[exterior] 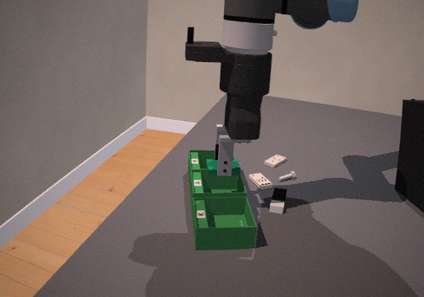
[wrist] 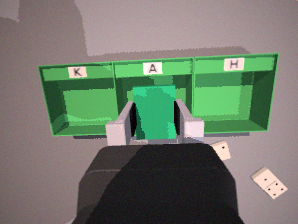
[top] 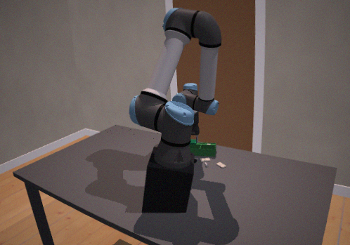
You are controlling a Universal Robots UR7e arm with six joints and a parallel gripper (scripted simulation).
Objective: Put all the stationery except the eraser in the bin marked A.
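Right now my hand is 60 mm above the joined green bins and 10 mm short of it. Round my hand: bolt: 130 mm to the right, 120 mm behind, 80 mm below; black-and-white block: 100 mm behind, 80 mm below, 20 mm to the right; green block: 10 mm below.
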